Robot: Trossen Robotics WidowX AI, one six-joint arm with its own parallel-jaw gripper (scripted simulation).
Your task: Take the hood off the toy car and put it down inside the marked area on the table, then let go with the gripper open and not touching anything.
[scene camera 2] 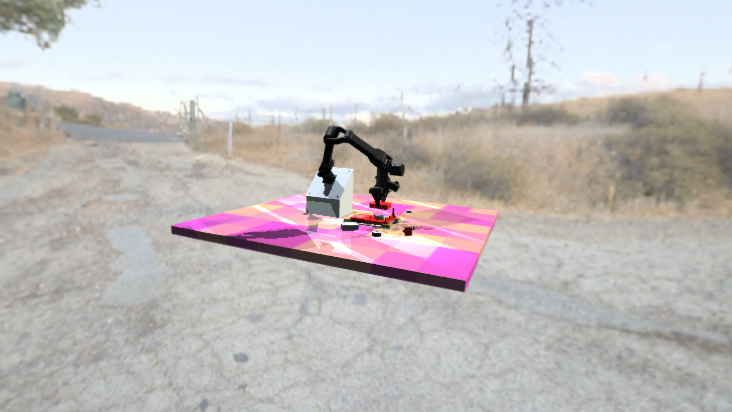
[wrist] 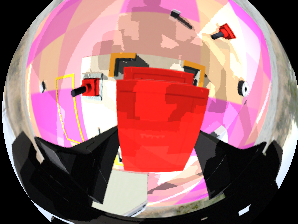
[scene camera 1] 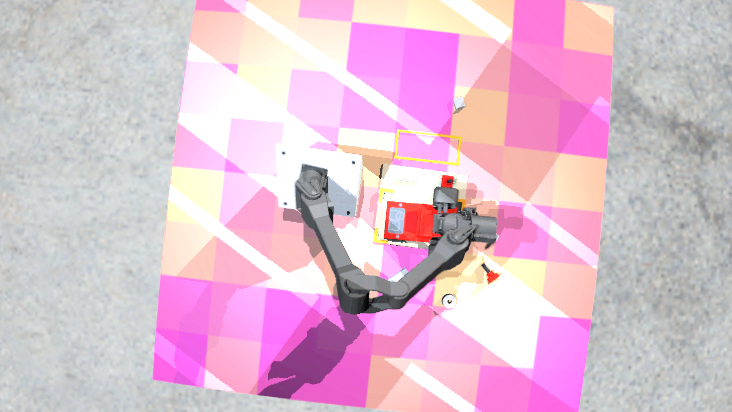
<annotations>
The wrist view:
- my gripper
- red hood: held by my gripper
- red toy car
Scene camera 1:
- my gripper
</annotations>
